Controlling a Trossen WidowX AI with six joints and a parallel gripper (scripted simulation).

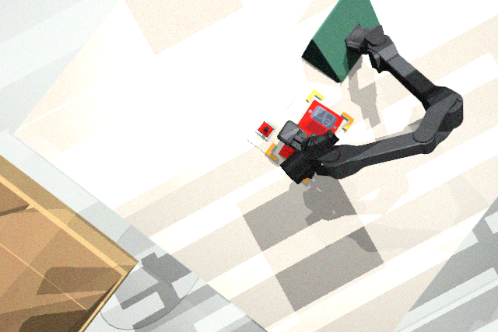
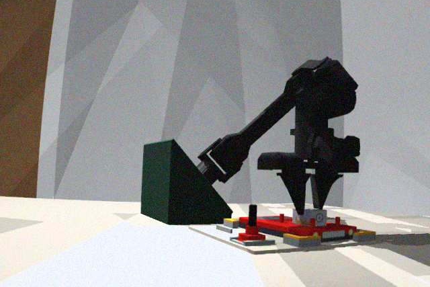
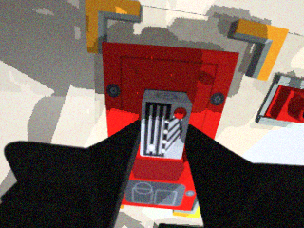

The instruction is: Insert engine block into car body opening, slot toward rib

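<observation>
Right now the engine block is 1 cm below my gripper tip. Also, from my gripper tip: black peg: 4 cm ahead, 12 cm to the right, 1 cm below.
</observation>
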